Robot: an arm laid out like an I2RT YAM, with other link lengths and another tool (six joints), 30 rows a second.
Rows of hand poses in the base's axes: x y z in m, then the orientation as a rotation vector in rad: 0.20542, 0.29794, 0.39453, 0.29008, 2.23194, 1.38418; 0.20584, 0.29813, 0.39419, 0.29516, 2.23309, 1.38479; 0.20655, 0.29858, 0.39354, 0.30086, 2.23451, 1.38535; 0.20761, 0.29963, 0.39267, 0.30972, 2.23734, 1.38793; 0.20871, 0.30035, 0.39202, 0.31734, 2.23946, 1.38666; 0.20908, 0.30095, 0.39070, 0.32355, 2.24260, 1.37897; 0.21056, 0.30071, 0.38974, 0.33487, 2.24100, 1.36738; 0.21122, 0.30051, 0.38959, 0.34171, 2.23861, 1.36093; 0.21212, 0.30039, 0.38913, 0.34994, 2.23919, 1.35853; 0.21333, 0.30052, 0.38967, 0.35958, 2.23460, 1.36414; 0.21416, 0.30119, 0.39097, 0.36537, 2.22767, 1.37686; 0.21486, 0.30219, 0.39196, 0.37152, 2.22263, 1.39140; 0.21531, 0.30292, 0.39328, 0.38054, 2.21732, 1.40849; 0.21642, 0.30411, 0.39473, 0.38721, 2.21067, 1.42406; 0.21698, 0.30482, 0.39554, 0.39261, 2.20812, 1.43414; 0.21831, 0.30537, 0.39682, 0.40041, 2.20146, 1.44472; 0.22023, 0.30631, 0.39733, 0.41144, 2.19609, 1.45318; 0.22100, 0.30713, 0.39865, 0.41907, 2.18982, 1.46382
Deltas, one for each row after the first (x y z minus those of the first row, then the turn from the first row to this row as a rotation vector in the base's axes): 0.00042, 0.00019, -0.00034, 0.00102, 0.00333, -0.00205; 0.00113, 0.00064, -0.00099, 0.00206, 0.00714, -0.00434; 0.00219, 0.00169, -0.00186, 0.00458, 0.01403, -0.00691; 0.00329, 0.00241, -0.00251, 0.00459, 0.01874, -0.01066; 0.00366, 0.00301, -0.00383, -0.00011, 0.02180, -0.01579; 0.00514, 0.00277, -0.00479, -0.00496, 0.02252, -0.02739; 0.00580, 0.00257, -0.00494, -0.00711, 0.02207, -0.03481; 0.00670, 0.00245, -0.00540, -0.00724, 0.02565, -0.03999; 0.00791, 0.00258, -0.00486, -0.00039, 0.02818, -0.04499; 0.00874, 0.00325, -0.00356, 0.01101, 0.02914, -0.04602; 0.00944, 0.00425, -0.00257, 0.02308, 0.03228, -0.04561; 0.00989, 0.00498, -0.00125, 0.03741, 0.03735, -0.04575; 0.01100, 0.00617, 0.00020, 0.05069, 0.03997, -0.04580; 0.01156, 0.00688, 0.00101, 0.05896, 0.04353, -0.04560; 0.01289, 0.00743, 0.00229, 0.06926, 0.04534, -0.04826; 0.01481, 0.00837, 0.00280, 0.07843, 0.04907, -0.05292; 0.01558, 0.00919, 0.00412, 0.08861, 0.05122, -0.05523
